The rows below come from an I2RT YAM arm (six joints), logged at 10 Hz.
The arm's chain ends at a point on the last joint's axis. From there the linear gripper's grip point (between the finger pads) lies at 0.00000 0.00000 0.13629 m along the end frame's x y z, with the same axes.
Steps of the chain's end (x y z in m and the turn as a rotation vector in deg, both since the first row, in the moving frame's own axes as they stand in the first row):
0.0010 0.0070 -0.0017 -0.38 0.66 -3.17
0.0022 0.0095 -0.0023 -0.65 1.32 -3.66
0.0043 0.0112 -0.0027 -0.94 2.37 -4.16
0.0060 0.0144 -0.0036 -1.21 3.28 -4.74
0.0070 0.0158 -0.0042 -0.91 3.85 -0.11
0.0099 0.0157 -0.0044 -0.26 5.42 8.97
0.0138 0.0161 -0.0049 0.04 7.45 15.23
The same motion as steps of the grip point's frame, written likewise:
0.0026 0.0079 -0.0017 -0.38 0.66 -3.17
0.0054 0.0109 -0.0023 -0.65 1.32 -3.66
0.0100 0.0132 -0.0028 -0.94 2.37 -4.16
0.0139 0.0170 -0.0039 -1.21 3.28 -4.74
0.0162 0.0180 -0.0045 -0.91 3.85 -0.11
0.0227 0.0173 -0.0050 -0.26 5.42 8.97
0.0313 0.0183 -0.0060 0.04 7.45 15.23

